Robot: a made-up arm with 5 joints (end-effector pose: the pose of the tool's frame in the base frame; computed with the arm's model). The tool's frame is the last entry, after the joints.
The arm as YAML. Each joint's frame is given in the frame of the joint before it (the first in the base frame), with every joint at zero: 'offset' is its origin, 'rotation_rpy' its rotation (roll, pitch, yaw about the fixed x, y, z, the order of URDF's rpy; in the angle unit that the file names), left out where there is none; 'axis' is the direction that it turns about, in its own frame. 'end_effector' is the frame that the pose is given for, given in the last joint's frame.
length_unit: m
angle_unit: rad
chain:
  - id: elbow
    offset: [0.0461, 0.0, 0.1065]
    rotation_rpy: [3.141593, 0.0, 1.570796]
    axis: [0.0, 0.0, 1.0]
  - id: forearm
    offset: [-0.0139, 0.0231, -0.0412]
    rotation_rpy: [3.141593, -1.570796, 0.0]
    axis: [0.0, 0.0, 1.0]
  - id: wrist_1
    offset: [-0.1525, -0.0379, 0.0]
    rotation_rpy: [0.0, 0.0, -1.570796]
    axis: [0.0, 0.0, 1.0]
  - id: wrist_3
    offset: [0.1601, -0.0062, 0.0]
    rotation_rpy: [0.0, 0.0, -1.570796]
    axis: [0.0, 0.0, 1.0]
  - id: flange
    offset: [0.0, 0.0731, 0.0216]
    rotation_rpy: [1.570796, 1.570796, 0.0]
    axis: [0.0, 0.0, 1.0]
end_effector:
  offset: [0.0, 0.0, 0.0]
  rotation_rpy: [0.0, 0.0, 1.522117]
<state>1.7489 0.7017 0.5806 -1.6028 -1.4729</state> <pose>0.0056 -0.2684 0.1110 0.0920 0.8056 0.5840 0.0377</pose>
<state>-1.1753 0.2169 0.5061 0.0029 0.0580</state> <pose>0.1437 0.2537 0.1387 0.2257 -0.3423 0.5092 0.7567</pose>
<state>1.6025 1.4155 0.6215 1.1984 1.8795</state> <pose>0.0525 -0.0406 -0.0051 0.7316 -0.1075 0.0767 0.6688</pose>
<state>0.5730 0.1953 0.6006 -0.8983 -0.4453</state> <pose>0.2847 -0.1448 0.1874 -0.0293 -0.7418 -0.3407 0.5769</pose>
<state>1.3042 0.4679 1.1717 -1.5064 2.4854</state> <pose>0.1045 -0.1845 0.0969 -0.6291 0.1944 0.4038 0.6351</pose>
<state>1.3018 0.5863 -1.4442 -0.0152 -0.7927</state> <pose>0.1295 -0.2737 0.4349 -0.2144 -0.9150 -0.3001 0.1636</pose>
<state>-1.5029 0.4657 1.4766 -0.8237 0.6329</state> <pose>0.0455 0.1053 0.0498 0.0994 -0.2009 0.8422 0.4903</pose>
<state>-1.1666 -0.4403 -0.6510 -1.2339 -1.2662</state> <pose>0.0432 0.0129 0.5000 -0.8795 0.3013 -0.0273 0.3673</pose>
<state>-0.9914 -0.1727 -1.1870 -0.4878 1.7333</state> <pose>0.0625 0.0391 0.5326 0.3365 0.9315 0.1342 0.0318</pose>
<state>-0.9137 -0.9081 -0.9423 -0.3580 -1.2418</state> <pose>-0.0623 -0.1279 0.4823 -0.8472 0.4290 -0.0587 0.3079</pose>
